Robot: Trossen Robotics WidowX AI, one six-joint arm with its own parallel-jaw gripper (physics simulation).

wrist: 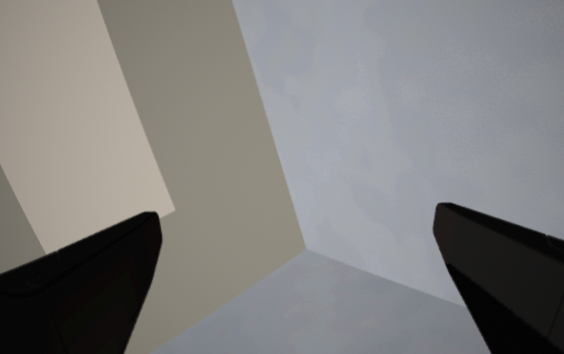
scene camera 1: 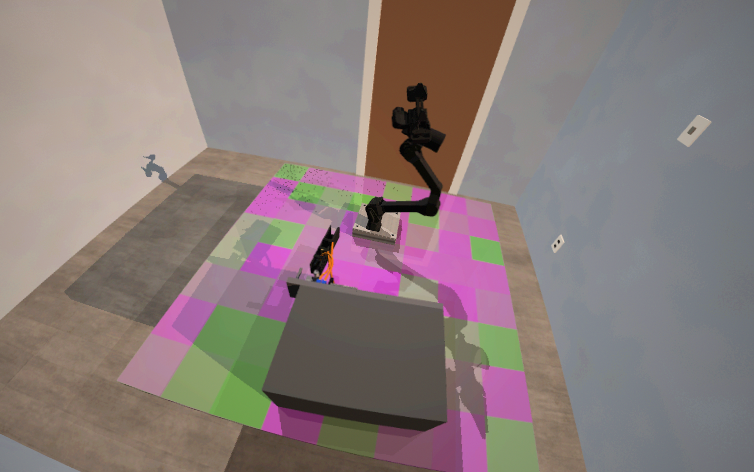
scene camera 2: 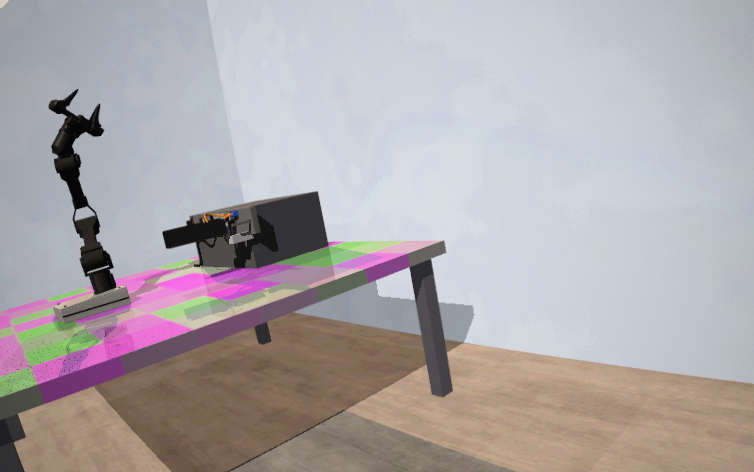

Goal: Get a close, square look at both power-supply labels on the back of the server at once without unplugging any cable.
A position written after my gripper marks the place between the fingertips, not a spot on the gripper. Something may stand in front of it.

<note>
My gripper (scene camera 1: 421, 96) is open, holding nothing. I also see a black cable bracket (scene camera 2: 176, 237).
My gripper shows as well in the wrist view (wrist: 298, 222) and in scene camera 2 (scene camera 2: 88, 96).
</note>
